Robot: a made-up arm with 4 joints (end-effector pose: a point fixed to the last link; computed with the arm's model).
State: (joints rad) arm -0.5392 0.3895 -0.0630 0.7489
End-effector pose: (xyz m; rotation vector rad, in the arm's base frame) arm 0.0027 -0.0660 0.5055 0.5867 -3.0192 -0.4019
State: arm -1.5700 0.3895 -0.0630 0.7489
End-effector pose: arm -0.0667 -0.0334 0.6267 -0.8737 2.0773 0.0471
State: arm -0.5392 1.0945 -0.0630 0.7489
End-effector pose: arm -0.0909 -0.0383 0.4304 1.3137 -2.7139 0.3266
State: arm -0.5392 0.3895 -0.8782 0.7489
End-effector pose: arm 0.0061 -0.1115 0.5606 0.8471 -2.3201 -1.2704
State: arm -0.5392 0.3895 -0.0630 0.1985
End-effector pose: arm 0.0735 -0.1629 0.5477 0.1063 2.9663 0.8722
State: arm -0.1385 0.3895 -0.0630 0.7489
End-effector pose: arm -0.0094 -0.0806 0.4508 0.3087 -2.6825 -0.4608
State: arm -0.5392 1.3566 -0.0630 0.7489
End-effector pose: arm -0.1243 -0.0500 0.4001 1.5411 -2.5187 0.5847
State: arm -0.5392 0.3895 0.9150 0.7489
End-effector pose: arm 0.0427 -0.0702 0.4309 -0.0489 2.6753 -0.7869
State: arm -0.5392 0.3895 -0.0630 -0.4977
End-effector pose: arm 0.0891 -0.3218 0.5475 0.9326 2.5101 1.3272
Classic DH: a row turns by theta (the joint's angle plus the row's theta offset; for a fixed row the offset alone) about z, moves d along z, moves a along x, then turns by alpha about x. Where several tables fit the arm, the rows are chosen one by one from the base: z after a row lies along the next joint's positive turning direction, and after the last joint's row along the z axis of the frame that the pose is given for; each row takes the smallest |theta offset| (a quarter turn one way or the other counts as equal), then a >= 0, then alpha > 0; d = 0 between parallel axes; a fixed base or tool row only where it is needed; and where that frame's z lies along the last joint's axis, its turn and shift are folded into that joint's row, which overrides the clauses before.
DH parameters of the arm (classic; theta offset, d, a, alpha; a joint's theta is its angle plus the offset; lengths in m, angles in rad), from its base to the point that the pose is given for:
base (fixed): -0.0027 0.4893 -0.1426 -1.832
joint 1: -0.2041 -0.2372 -0.0162 1.8885
joint 2: 1.5415 -0.1442 -0.0028 -1.3019
joint 3: 0.0653 0.0535 -0.0174 1.4209
joint 4: 1.5332 -0.0664 -0.2251 2.431
tool (fixed): 0.9705 -0.0983 0 0

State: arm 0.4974 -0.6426 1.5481 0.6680
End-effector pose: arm -0.1075 -0.2795 0.2759 -0.9325 -1.6692 1.1858
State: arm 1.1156 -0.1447 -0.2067 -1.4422
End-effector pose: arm -0.4108 -0.3914 0.5901 -3.0347 -0.2291 0.3731
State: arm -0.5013 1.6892 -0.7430 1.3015
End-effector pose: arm -0.2497 -0.1558 0.4313 1.9479 -1.3303 0.4581
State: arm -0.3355 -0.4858 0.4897 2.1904
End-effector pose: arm -0.1249 0.0021 0.3339 0.8147 -2.3282 0.3714
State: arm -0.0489 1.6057 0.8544 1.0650
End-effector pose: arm -0.2096 -0.1349 0.2680 -1.7813 1.9577 -1.4623
